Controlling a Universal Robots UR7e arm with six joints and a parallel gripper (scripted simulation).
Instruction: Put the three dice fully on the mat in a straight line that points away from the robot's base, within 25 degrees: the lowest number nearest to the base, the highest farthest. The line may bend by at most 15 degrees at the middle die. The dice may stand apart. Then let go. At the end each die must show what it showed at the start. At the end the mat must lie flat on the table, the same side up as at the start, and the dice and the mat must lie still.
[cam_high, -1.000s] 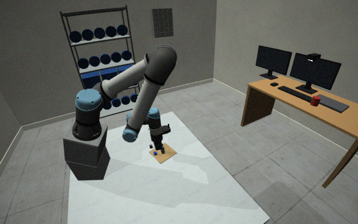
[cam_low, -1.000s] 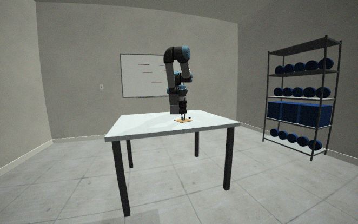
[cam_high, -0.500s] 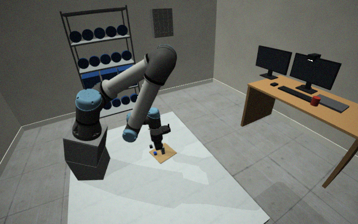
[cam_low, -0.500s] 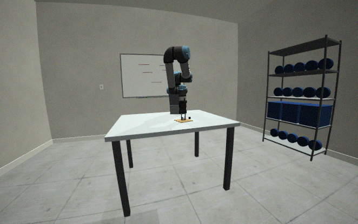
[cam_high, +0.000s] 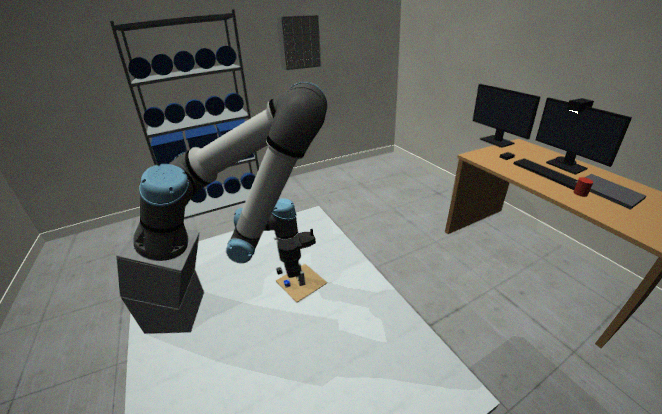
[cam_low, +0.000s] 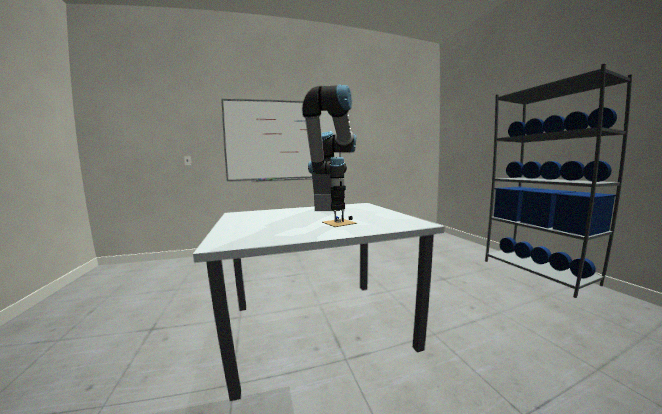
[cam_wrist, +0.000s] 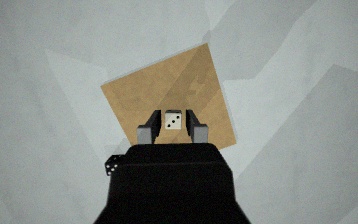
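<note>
My hand is 10 mm above the white die. The rest, counted from my hand: tan mat (20 mm below); then black die (70 mm behind, 80 mm to the left, 10 mm below); then blue die (50 mm behind, 10 mm below).
</note>
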